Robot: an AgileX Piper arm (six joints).
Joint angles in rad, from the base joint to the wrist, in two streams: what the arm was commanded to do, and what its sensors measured. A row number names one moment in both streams.
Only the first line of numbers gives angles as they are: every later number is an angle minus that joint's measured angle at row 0.
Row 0, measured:
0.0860, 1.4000, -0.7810, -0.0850, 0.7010, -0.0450
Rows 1 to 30, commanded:
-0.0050, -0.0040, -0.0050, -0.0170, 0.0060, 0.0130
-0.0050, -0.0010, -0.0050, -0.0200, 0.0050, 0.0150
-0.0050, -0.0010, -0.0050, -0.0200, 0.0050, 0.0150
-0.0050, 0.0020, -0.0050, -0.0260, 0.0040, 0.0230
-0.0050, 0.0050, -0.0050, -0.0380, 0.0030, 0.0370
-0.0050, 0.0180, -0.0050, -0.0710, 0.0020, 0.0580
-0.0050, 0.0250, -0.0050, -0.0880, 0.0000, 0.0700
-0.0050, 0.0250, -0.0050, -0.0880, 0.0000, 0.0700
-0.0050, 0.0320, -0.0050, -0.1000, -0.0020, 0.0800
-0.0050, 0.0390, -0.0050, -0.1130, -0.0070, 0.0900
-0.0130, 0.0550, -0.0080, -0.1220, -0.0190, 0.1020
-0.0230, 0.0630, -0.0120, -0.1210, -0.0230, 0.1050
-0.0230, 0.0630, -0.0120, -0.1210, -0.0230, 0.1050
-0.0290, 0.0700, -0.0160, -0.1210, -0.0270, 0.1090
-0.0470, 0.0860, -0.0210, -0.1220, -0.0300, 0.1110
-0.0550, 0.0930, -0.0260, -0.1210, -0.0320, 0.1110
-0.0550, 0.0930, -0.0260, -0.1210, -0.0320, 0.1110
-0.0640, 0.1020, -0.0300, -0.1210, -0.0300, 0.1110
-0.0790, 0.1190, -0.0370, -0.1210, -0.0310, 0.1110
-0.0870, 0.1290, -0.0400, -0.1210, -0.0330, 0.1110
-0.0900, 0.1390, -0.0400, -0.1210, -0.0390, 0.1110
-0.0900, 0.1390, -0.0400, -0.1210, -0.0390, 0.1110
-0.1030, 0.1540, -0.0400, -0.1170, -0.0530, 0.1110
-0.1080, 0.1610, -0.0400, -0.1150, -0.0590, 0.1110
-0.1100, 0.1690, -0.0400, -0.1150, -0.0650, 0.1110
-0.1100, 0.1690, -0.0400, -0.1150, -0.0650, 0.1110
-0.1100, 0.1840, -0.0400, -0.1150, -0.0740, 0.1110
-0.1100, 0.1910, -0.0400, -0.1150, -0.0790, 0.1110
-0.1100, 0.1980, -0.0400, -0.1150, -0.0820, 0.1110
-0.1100, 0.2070, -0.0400, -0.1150, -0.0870, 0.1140
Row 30, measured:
-0.1050, 0.1850, -0.0320, -0.1140, -0.0720, 0.1020
